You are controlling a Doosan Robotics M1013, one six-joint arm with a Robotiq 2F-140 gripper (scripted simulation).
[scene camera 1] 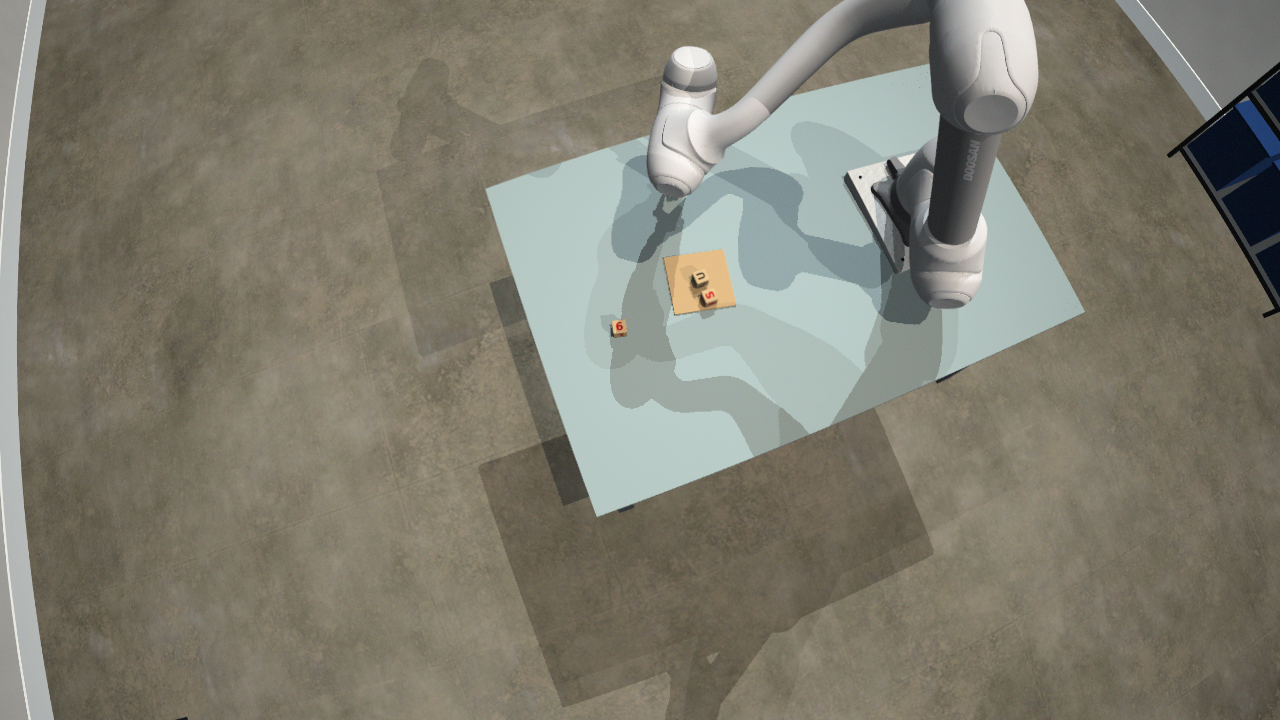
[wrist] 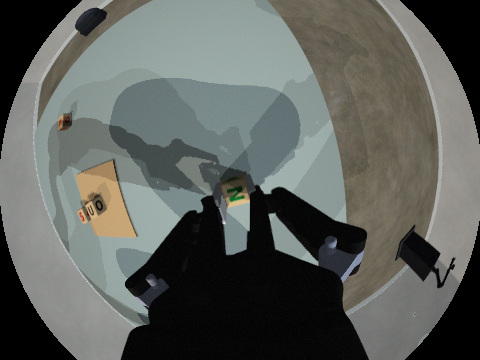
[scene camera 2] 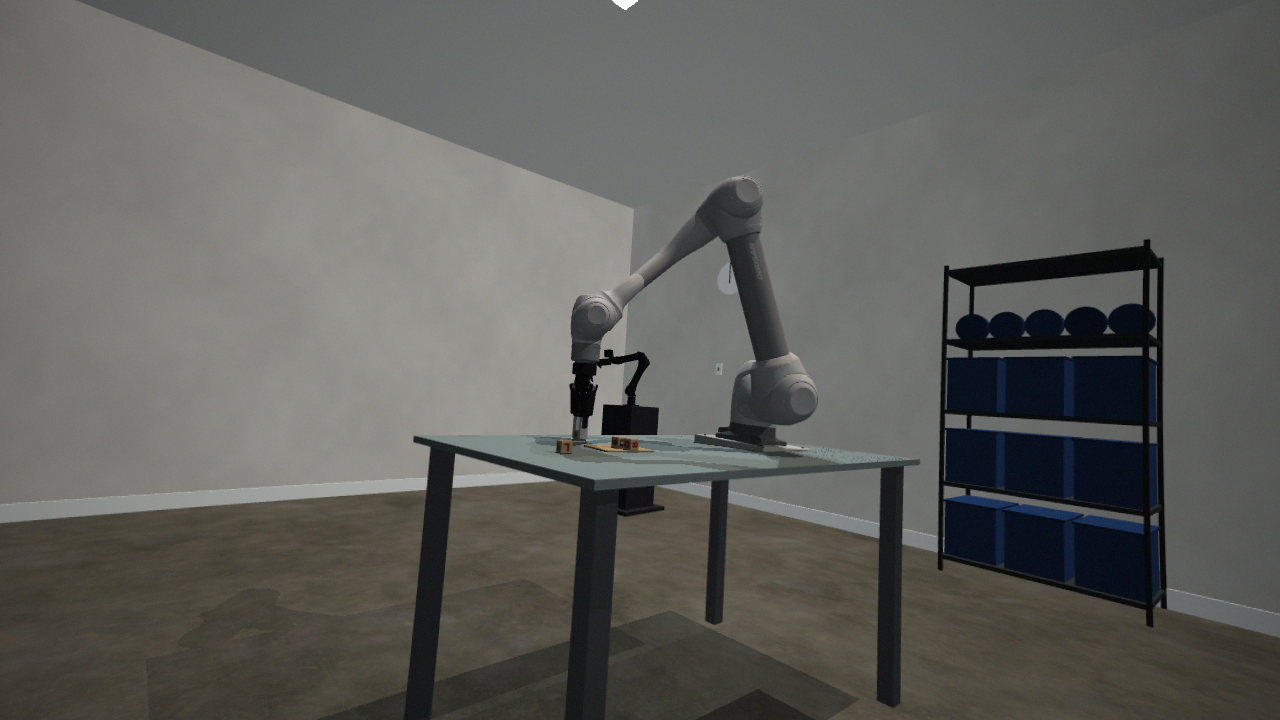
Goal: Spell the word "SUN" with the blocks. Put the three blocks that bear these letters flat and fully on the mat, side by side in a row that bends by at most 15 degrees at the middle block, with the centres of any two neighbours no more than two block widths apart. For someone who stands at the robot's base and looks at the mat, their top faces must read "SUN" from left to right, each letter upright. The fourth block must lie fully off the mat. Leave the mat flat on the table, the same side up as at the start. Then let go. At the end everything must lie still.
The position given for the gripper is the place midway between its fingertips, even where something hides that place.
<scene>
In view: the gripper (scene camera 2: 579,438), an N block (wrist: 234,189) and a mat (scene camera 1: 685,296).
The mat is seen too in the wrist view (wrist: 102,180). The gripper also shows in the wrist view (wrist: 235,187).
</scene>
